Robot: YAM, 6 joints.
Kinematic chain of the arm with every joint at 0, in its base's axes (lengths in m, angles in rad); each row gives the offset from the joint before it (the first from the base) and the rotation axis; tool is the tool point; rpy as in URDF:
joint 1: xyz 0 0 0.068 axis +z
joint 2: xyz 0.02 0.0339 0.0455 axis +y
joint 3: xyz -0.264 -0.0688 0 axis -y
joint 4: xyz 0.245 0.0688 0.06 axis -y
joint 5: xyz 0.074 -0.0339 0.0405 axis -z
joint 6: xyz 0.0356 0 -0.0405 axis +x
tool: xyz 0 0 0 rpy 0 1.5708 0
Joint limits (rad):
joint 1: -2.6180..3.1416
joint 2: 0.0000..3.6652
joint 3: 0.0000..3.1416
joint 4: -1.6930..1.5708
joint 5: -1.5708..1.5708
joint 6: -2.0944..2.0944
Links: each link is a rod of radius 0.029 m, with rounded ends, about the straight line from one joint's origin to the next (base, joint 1, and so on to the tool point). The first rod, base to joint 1, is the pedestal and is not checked.
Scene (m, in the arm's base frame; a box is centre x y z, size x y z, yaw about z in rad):
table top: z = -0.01
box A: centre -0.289 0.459 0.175 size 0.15 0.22 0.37 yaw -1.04
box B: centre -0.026 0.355 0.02 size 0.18 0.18 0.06 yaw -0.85
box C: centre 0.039 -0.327 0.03 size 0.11 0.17 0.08 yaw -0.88
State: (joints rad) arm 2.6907 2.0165 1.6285 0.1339 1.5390 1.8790
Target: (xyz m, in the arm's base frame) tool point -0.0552 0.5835 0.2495
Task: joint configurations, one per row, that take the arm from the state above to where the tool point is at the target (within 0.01 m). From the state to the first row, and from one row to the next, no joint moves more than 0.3 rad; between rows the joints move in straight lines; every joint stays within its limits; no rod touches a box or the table.
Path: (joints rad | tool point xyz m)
1: 2.5431 1.7698 1.4697 0.3602 1.5496 1.9508 | -0.3093 0.2540 0.3617
2: 2.3955 1.5232 1.3110 0.5866 1.5602 2.0226 | -0.2173 0.2493 0.4115
3: 2.2479 1.2765 1.1522 0.8129 1.5708 2.0944 | -0.1296 0.2180 0.4423
4: 2.0892 1.5536 1.4246 0.6589 1.4052 2.0823 | -0.1355 0.3084 0.4458
5: 1.9306 1.8307 1.6969 0.5048 1.2396 2.0701 | -0.1158 0.4035 0.4264
6: 1.7719 2.1078 1.9692 0.3508 1.0740 2.0580 | -0.0682 0.4912 0.3851
7: 1.6133 2.3849 2.2416 0.1968 0.9084 2.0459 | 0.0043 0.5595 0.3243
8: 1.7209 2.5903 2.3329 0.2808 1.1627 1.8790 | -0.0552 0.5835 0.2495

